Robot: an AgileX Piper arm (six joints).
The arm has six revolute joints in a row. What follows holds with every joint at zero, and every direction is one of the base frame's.
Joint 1 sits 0.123 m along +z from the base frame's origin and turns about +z.
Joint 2 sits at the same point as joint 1 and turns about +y.
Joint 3 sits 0.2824 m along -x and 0.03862 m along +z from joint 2 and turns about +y.
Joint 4 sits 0.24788 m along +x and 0.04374 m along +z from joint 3 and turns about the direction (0.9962, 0, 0.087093).
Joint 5 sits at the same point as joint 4 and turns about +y.
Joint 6 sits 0.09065 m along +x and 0.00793 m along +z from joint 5 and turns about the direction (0.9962, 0, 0.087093).
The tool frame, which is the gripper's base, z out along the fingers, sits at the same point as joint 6; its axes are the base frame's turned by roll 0, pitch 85.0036 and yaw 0 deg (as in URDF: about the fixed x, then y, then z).
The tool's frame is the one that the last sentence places.
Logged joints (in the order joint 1, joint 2, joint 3, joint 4, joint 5, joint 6), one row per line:
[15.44 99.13 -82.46 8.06 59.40 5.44]
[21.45 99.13 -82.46 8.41 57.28 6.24]
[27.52 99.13 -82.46 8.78 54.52 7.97]
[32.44 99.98 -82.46 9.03 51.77 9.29]
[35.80 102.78 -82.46 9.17 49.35 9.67]
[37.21 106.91 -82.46 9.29 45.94 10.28]
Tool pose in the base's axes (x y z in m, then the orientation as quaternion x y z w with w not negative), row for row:
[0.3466 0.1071 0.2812 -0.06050 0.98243 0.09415 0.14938]
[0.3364 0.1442 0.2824 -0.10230 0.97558 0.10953 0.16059]
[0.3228 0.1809 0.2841 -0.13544 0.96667 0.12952 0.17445]
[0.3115 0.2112 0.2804 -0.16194 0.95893 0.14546 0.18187]
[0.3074 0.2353 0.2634 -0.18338 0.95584 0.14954 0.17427]
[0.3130 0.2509 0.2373 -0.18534 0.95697 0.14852 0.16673]
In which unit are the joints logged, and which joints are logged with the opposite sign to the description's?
The joints are logged in degrees. Opposite sign: none.
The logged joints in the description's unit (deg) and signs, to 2 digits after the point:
[15.44 99.13 -82.46 8.06 59.40 5.44]
[21.45 99.13 -82.46 8.41 57.28 6.24]
[27.52 99.13 -82.46 8.78 54.52 7.97]
[32.44 99.98 -82.46 9.03 51.77 9.29]
[35.80 102.78 -82.46 9.17 49.35 9.67]
[37.21 106.91 -82.46 9.29 45.94 10.28]

